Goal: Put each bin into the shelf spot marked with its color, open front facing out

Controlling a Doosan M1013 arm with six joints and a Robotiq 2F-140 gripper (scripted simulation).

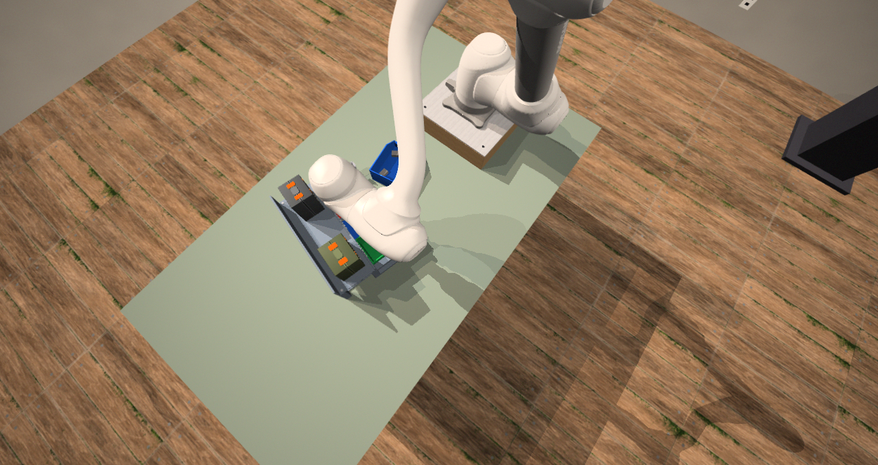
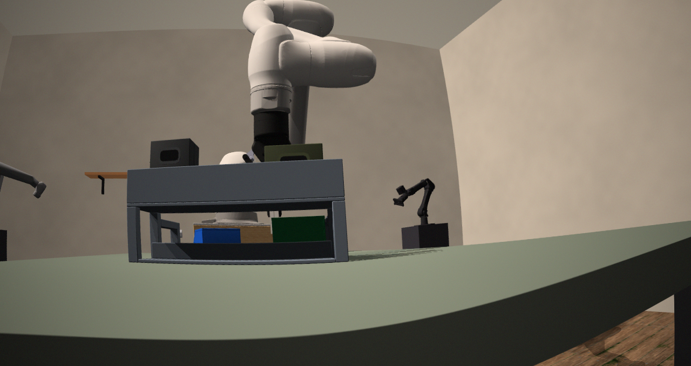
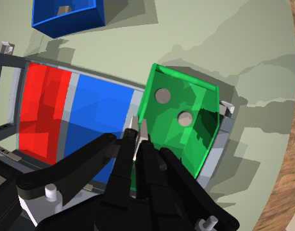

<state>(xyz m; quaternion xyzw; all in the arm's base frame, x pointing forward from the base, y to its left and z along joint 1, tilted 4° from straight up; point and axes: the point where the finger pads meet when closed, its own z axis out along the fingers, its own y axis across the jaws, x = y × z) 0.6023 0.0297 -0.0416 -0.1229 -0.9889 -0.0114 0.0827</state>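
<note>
The green bin is 5 cm to the left of my hand, 4 cm below it and 1 cm ahead of it. The rest, counted from my hand: black box (21 cm to the right, 9 cm ahead, 7 cm above); then olive box (15 cm ahead, 6 cm above, 1 cm to the left); then blue bin (24 cm behind, 12 cm to the right, 5 cm below).
</note>
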